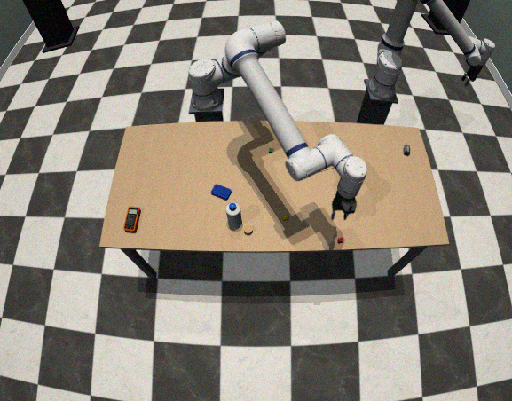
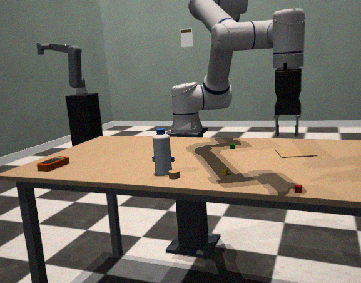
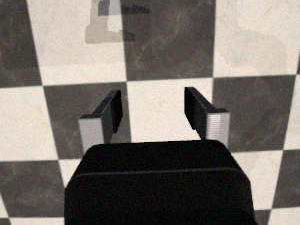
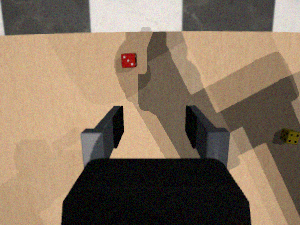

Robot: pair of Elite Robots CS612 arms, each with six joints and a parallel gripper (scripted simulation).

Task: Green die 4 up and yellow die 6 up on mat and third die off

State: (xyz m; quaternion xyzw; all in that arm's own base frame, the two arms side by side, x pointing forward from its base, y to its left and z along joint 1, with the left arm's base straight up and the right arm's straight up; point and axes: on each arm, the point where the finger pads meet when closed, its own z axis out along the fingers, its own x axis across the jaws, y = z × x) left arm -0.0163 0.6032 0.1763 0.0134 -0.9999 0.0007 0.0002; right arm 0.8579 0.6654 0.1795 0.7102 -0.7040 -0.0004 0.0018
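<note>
The green die is 49 cm behind my right hand, 23 cm to the right of it and 17 cm below it. The rest, counted from my right hand: yellow die (21 cm to the right, 17 cm below, 10 cm behind); then round wooden piece (39 cm to the right, 17 cm below, 6 cm behind); then red die (17 cm below, 5 cm ahead, 3 cm to the left).
</note>
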